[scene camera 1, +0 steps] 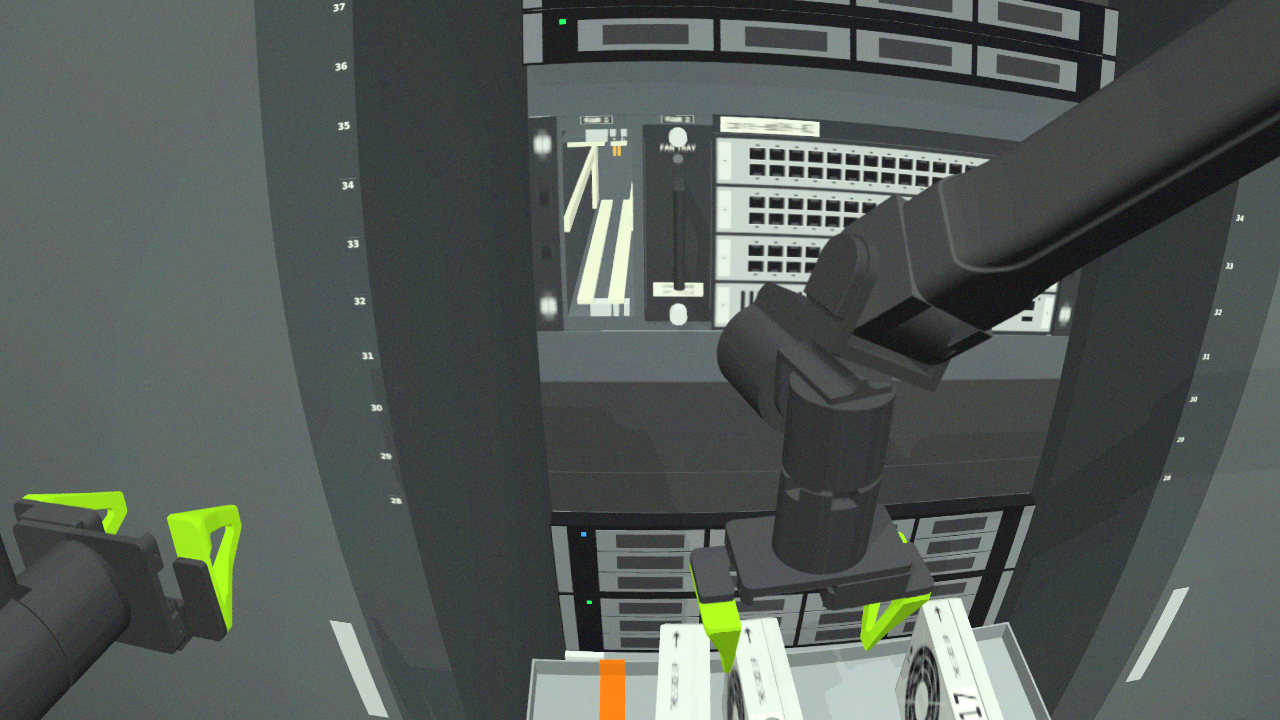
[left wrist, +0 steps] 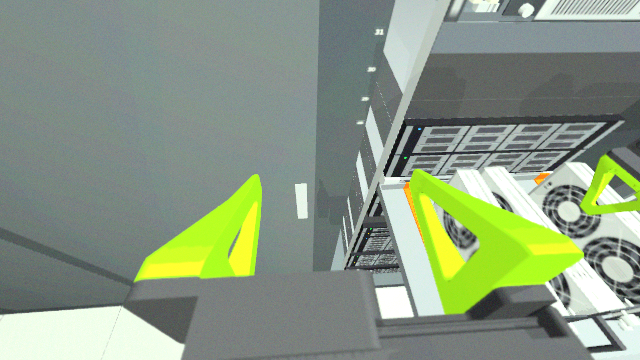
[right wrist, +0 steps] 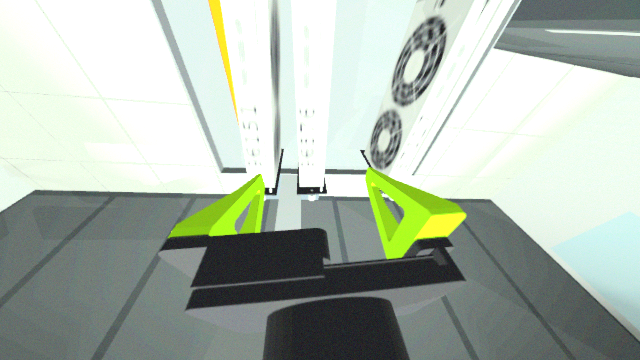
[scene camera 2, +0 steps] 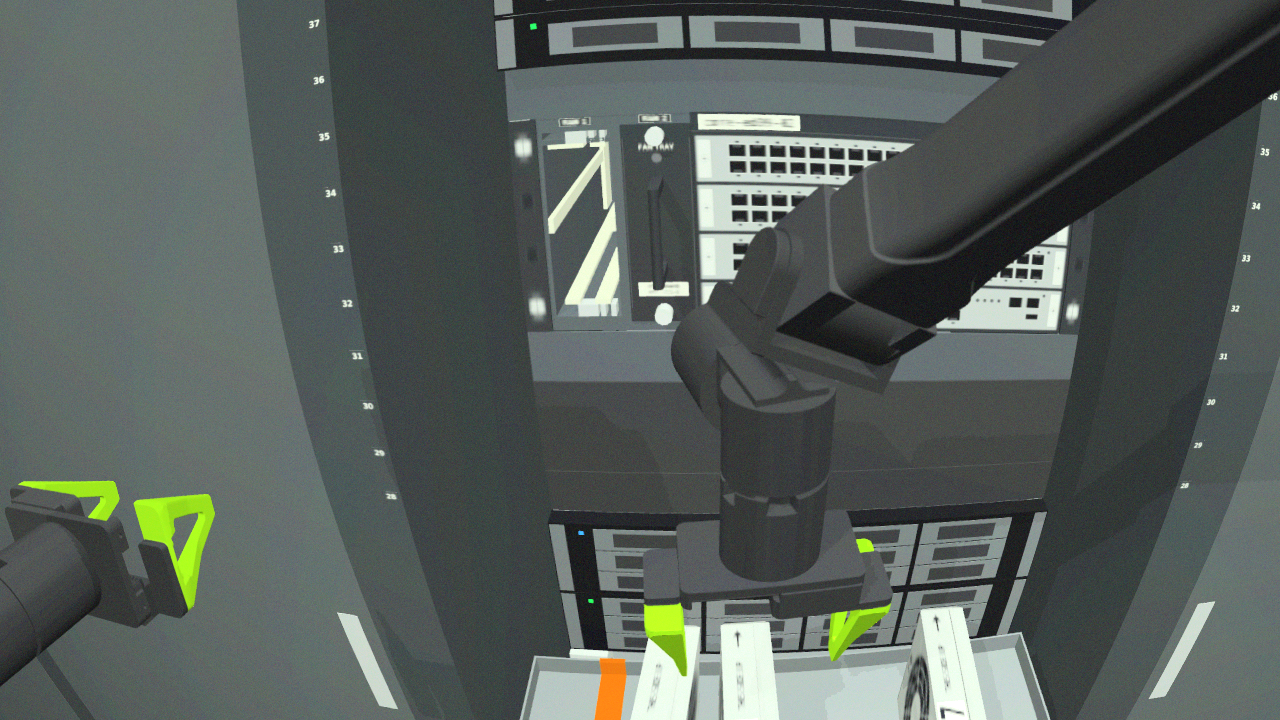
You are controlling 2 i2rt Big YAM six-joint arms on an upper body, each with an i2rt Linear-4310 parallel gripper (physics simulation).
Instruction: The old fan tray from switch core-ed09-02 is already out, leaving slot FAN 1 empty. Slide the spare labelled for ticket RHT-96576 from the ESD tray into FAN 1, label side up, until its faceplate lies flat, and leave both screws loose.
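Note:
Slot FAN 1 point(scene camera 1: 592, 250) point(scene camera 2: 590, 259) is open, with pale rails inside, left of the dark fitted fan tray point(scene camera 1: 657, 223) point(scene camera 2: 640, 223). Three white spares stand in the ESD tray point(scene camera 1: 563, 694) point(scene camera 2: 559, 689) point(right wrist: 200, 75): a left one point(scene camera 1: 682, 671) point(right wrist: 250, 100), a middle one point(scene camera 1: 771, 662) point(scene camera 2: 748, 671) point(right wrist: 314, 100) and a right one point(scene camera 1: 953, 662) point(right wrist: 425, 75). Full ticket labels are unreadable. My right gripper point(scene camera 1: 798, 655) point(scene camera 2: 759, 664) point(right wrist: 315, 176) is open, pointing down over the tray; the middle spare shows between its fingertips in its wrist view. My left gripper point(scene camera 1: 174, 510) point(scene camera 2: 163, 492) point(left wrist: 337, 179) is open and empty, left of the rack.
An orange strip point(scene camera 1: 611, 689) point(scene camera 2: 611, 689) lies at the tray's left side. Servers point(scene camera 1: 648, 564) point(scene camera 2: 637, 564) stand behind the tray. The right arm point(scene camera 1: 1074, 179) point(scene camera 2: 984, 179) crosses in front of the switch's port cards point(scene camera 1: 787, 214). Rack posts point(scene camera 1: 447, 358) flank the bay.

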